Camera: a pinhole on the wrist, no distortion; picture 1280 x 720 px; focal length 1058.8 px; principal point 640.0 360.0 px. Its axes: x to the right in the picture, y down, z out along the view. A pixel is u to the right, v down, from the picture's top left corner.
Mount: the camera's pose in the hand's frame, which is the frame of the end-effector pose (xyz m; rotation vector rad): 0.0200 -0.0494 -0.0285 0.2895 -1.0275 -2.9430
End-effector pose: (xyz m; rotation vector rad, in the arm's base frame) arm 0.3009 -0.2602 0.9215 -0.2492 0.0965 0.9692
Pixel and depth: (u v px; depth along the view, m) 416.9 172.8 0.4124
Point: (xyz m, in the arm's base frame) 0.0923 -0.0216 1.1193
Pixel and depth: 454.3 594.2 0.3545
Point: 0.2076 -0.1120 1.1928
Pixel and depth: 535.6 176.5 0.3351
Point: 0.1236 -0.1027 1.0801
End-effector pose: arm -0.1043 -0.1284 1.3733 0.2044 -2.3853 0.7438
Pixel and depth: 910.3 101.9 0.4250
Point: -0.1822 -0.0170 1.0070
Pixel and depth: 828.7 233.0 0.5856
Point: -0.2599 -0.0380 0.8640
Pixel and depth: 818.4 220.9 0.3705
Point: -0.2004 -0.0759 1.0726
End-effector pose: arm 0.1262 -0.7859 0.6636 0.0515 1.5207 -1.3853
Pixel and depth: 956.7 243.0 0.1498
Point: 0.2253 -0.7917 0.6736
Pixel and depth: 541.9 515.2 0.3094
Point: 0.3494 -0.9268 0.6412
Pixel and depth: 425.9 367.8 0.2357
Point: 0.2770 -0.8890 0.6093
